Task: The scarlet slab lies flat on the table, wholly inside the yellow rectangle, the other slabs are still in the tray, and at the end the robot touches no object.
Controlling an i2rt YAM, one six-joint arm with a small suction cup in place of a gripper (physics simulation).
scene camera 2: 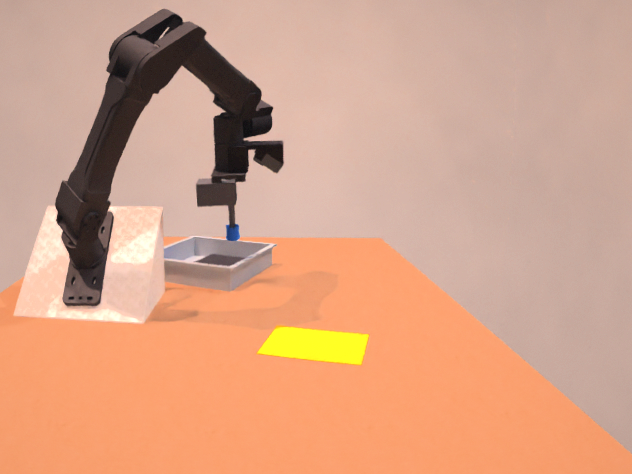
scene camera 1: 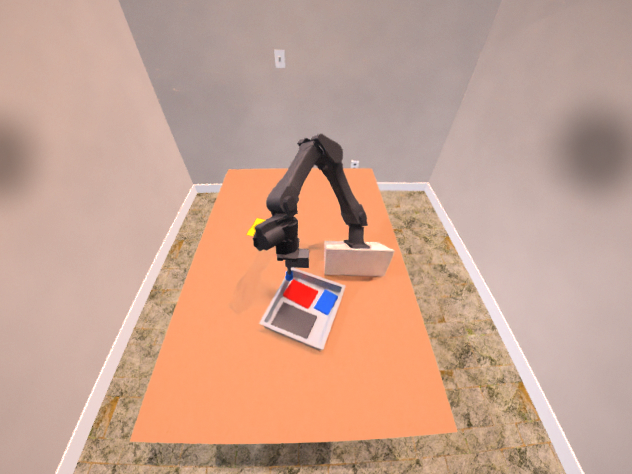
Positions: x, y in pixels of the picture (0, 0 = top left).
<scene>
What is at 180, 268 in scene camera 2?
A grey tray.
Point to a dark slab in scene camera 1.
At 289, 318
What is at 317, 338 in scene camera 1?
A grey tray.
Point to a yellow rectangle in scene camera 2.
At 299, 343
</scene>
